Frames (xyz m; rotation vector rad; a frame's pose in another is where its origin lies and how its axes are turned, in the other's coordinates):
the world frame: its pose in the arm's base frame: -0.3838 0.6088 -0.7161 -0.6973 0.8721 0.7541
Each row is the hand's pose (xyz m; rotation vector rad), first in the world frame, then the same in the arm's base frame.
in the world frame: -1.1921 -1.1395 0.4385 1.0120 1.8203 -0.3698
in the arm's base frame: 0.2005 -0.0101 0.7629 -0.4208 2.3745 -0.9654
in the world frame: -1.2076 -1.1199 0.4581 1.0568 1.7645 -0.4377
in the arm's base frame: 0.1859 0.0116 0.7809 -0.3896 2.2954 -1.0079
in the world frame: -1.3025 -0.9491 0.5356 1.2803 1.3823 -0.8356
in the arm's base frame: 0.0388 0.1391 0.8603 -0.2236 1.7967 -1.2117
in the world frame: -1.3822 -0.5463 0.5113 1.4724 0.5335 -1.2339
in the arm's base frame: -0.3302 0.3179 0.8275 0.0466 0.9823 -1.1949
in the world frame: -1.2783 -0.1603 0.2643 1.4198 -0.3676 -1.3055
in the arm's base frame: -0.6970 0.3646 0.5376 0.2531 0.2791 -0.8960
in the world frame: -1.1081 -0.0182 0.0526 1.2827 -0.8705 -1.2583
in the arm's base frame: -0.8243 0.3244 0.2617 0.3300 -0.1027 -0.6646
